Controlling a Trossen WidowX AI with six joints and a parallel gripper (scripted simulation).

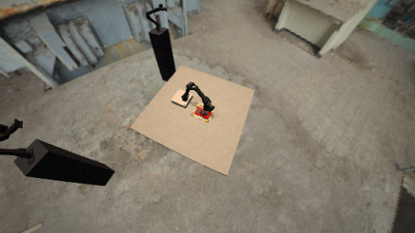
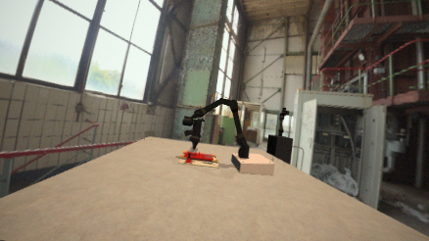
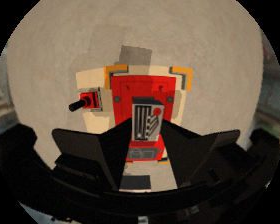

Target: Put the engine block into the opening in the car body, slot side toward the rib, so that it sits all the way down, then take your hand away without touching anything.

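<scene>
My gripper tip is 1 cm above the grey engine block.
</scene>
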